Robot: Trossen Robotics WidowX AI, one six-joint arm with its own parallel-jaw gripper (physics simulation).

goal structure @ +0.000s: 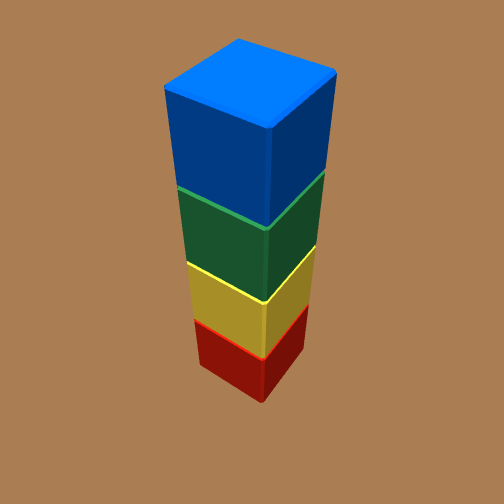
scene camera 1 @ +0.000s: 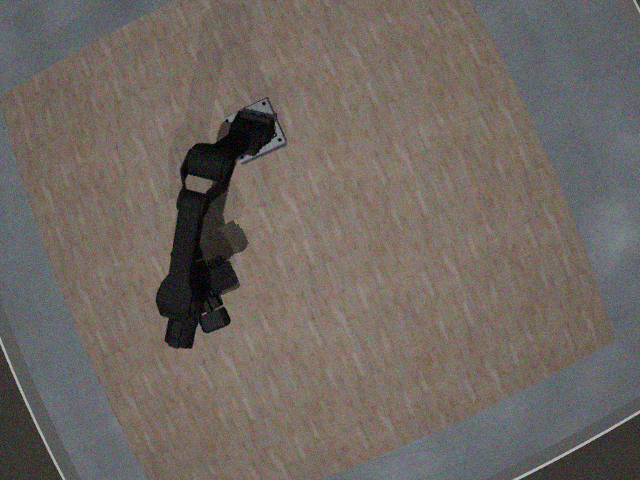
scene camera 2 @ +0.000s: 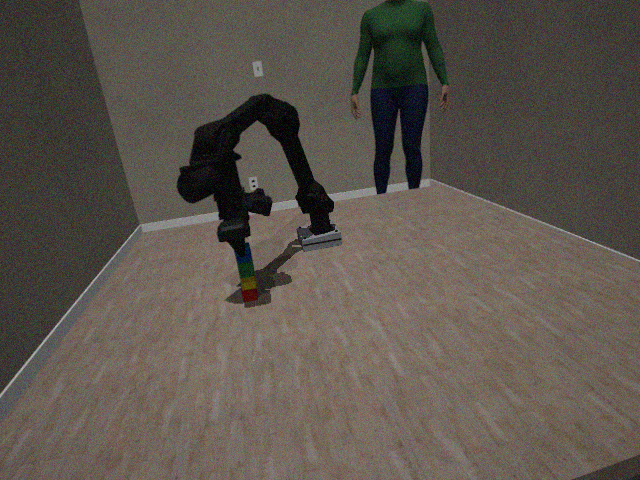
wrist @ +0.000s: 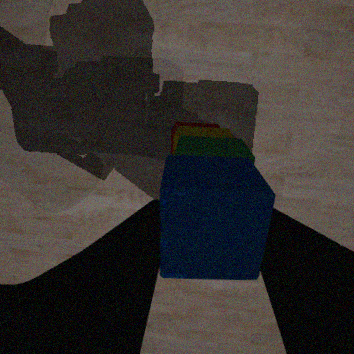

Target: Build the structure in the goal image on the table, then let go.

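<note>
My gripper [scene camera 2: 240, 248] [wrist: 215, 211] is shut on a blue cube [scene camera 2: 243, 254] [wrist: 214, 218]. It holds the cube at the top of a stack, right over a green cube [scene camera 2: 246, 270] [wrist: 214, 147]. No gap shows between blue and green. Below them are a yellow cube [scene camera 2: 249, 283] [wrist: 201, 131] and a red cube [scene camera 2: 250, 295] [wrist: 174, 130] on the wooden table. In the wrist view the lower cubes peek out behind the blue one, slightly offset. In the overhead view the arm [scene camera 1: 186, 242] hides the stack.
The arm's grey base plate [scene camera 1: 264, 107] [scene camera 2: 320, 239] stands behind and to the right of the stack. A person [scene camera 2: 397, 77] in a green top stands beyond the table's far edge. The arm's shadow falls beside the stack.
</note>
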